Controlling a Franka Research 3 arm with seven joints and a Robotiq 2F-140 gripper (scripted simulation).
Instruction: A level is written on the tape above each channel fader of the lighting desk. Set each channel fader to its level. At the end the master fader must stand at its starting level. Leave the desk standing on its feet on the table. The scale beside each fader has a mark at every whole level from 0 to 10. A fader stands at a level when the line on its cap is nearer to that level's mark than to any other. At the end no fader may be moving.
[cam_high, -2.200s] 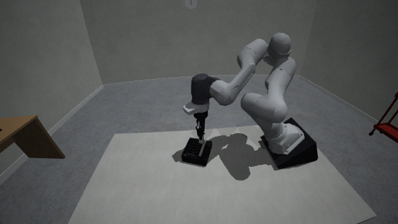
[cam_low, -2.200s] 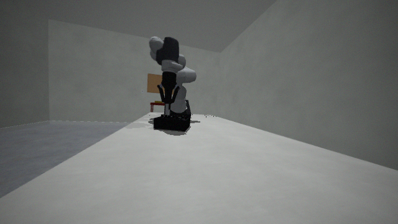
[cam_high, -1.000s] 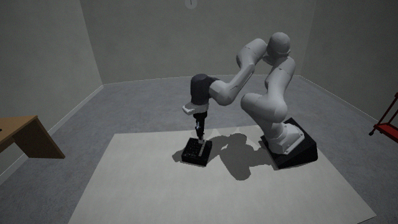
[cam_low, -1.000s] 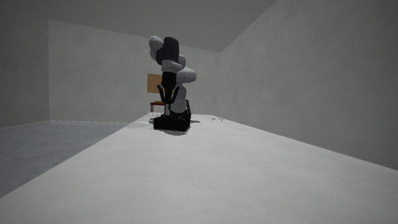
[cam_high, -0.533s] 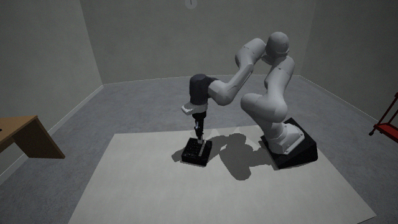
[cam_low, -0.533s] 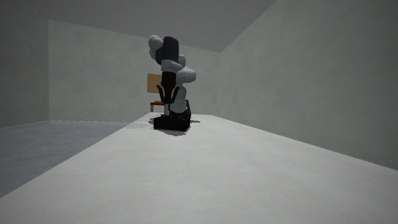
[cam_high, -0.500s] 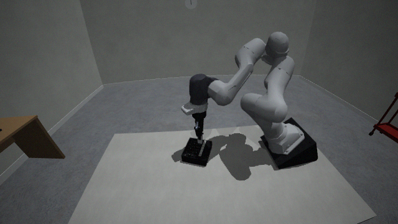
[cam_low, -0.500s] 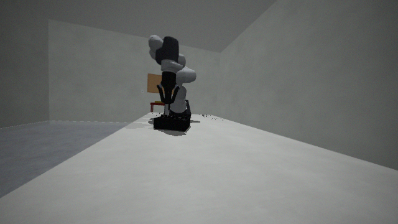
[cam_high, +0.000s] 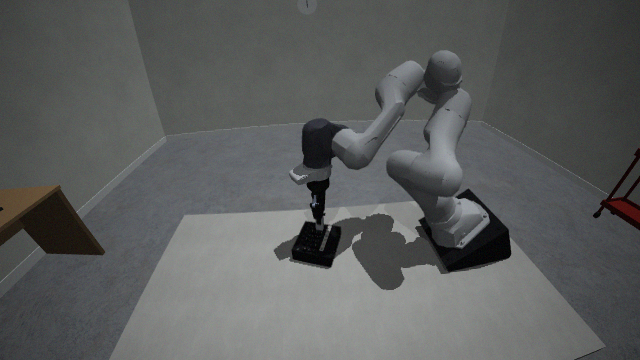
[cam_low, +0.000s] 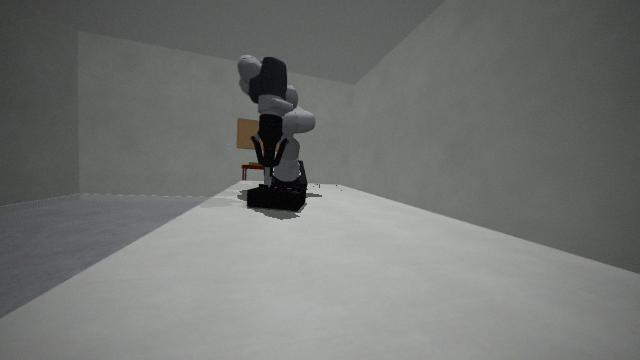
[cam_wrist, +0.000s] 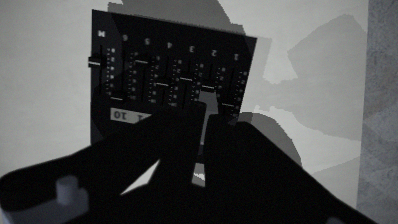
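My gripper is now 30 mm above the channel 1 fader cap and 20 mm to the left of it. Round my hand: channel 2 fader cap: 30 mm below, 20 mm ahead, 10 mm to the right; master fader cap: 90 mm to the left, 70 mm ahead, 30 mm below.
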